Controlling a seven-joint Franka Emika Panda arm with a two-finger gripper.
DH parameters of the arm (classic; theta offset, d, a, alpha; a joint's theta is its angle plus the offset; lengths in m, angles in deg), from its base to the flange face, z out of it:
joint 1: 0 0.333 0 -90
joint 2: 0 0 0 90
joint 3: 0 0.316 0.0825 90
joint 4: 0 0 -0.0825 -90
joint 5: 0 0.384 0 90
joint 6: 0 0 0.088 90
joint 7: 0 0.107 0 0
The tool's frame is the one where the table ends.
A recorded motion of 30 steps. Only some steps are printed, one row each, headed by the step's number.
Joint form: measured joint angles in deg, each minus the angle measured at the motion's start. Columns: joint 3, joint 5, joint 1, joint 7, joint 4, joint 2, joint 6.
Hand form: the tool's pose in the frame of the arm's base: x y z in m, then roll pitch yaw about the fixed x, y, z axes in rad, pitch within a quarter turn. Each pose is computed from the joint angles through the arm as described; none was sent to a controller.
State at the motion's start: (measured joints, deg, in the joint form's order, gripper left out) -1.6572 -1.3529 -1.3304 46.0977 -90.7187 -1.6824 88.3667
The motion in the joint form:
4: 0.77 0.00 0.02 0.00 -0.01 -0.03 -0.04
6: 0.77 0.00 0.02 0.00 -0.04 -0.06 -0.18
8: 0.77 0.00 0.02 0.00 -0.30 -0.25 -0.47
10: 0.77 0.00 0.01 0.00 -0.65 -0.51 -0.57
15: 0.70 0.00 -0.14 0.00 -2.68 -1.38 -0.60
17: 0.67 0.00 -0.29 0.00 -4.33 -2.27 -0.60
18: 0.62 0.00 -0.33 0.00 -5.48 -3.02 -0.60
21: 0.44 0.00 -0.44 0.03 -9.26 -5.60 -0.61
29: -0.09 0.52 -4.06 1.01 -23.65 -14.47 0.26
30: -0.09 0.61 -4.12 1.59 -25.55 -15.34 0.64
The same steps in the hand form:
4: 0.5418 -0.0235 0.6324 3.1169 -0.0083 -0.8433
6: 0.5413 -0.0235 0.6322 3.1151 -0.0066 -0.8434
8: 0.5397 -0.0235 0.6314 3.1106 -0.0022 -0.8435
10: 0.5380 -0.0235 0.6309 3.1083 0.0001 -0.8437
15: 0.5325 -0.0254 0.6224 3.0935 0.0147 -0.8476
17: 0.5270 -0.0269 0.6172 3.0842 0.0241 -0.8509
18: 0.5225 -0.0276 0.6147 3.0793 0.0292 -0.8526
21: 0.5068 -0.0297 0.6071 3.0649 0.0446 -0.8586
29: 0.4483 -0.0592 0.5660 3.0143 0.1094 -0.9509
30: 0.4424 -0.0587 0.5580 3.0061 0.1172 -0.9628

